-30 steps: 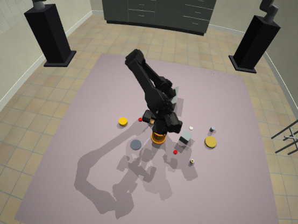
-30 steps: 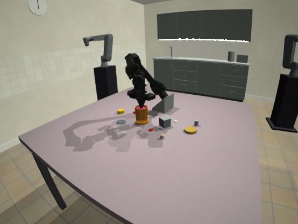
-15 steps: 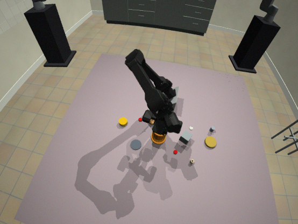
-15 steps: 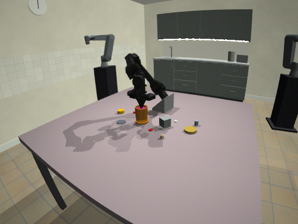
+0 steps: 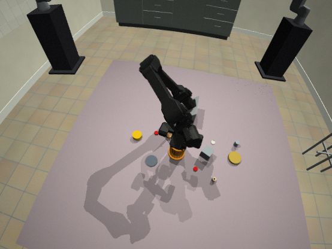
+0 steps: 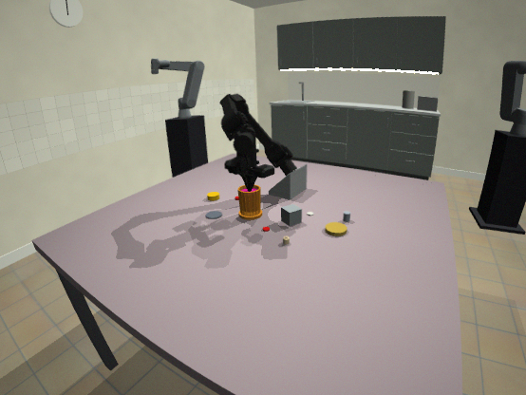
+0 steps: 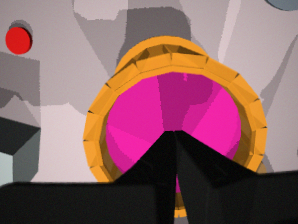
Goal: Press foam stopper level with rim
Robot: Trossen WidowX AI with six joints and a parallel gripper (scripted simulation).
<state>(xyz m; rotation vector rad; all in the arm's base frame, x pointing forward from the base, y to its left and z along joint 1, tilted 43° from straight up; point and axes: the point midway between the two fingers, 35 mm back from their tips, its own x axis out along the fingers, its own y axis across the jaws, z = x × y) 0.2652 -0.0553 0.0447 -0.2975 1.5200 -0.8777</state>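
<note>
My gripper is now 5 cm above the magenta foam stopper. Also, from my hand: grey disc 5 cm ahead, 12 cm to the right, 12 cm below; then red button 8 cm ahead, 10 cm to the left, 12 cm below; then brown disc 10 cm behind, 4 cm to the right, 12 cm below.
</note>
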